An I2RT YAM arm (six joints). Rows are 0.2 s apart.
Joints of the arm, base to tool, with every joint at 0 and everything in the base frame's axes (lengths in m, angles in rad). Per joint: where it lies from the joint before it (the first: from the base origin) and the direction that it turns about. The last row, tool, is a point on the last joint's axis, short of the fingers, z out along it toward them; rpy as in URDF.
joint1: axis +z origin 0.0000 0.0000 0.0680
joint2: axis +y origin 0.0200 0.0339 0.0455
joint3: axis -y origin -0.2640 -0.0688 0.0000
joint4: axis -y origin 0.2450 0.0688 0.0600
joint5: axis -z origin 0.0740 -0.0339 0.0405
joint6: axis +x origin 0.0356 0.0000 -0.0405
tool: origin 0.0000 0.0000 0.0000 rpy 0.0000 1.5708 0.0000
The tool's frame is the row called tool.
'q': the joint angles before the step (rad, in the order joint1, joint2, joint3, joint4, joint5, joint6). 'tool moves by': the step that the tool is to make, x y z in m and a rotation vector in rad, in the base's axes. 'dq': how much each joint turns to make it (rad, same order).
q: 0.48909, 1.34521, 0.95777, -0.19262, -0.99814, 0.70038
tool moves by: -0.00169, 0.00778, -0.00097, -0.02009, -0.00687, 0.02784
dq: 0.02706, 0.01677, 0.01937, -0.03346, 0.01108, -0.03248
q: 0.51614, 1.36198, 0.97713, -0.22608, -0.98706, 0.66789
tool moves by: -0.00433, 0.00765, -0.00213, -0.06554, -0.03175, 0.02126
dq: 0.03386, 0.01467, 0.03022, -0.09324, 0.05398, -0.08751
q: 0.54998, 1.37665, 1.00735, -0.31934, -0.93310, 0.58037
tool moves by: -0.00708, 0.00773, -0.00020, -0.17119, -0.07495, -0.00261
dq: 0.04852, 0.01806, 0.06600, -0.19089, 0.16444, -0.14939
